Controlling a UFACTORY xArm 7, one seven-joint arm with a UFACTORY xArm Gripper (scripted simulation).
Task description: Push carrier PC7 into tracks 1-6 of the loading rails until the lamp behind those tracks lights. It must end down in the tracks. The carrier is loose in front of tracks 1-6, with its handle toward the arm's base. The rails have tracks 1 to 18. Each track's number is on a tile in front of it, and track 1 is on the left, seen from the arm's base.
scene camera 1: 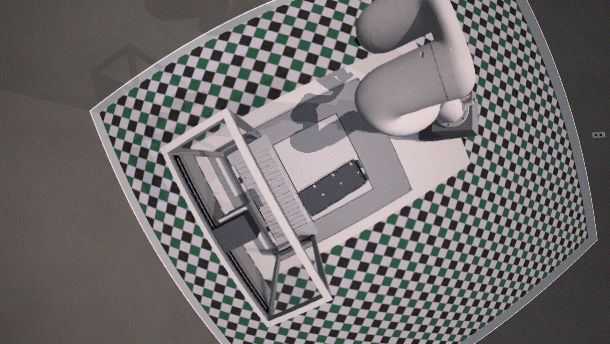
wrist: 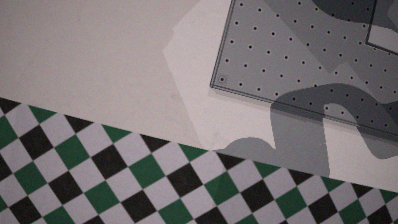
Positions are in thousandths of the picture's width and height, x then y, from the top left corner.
Scene:
carrier PC7: scene camera 1 524, 571; not seen in the wrist view (out of frame)

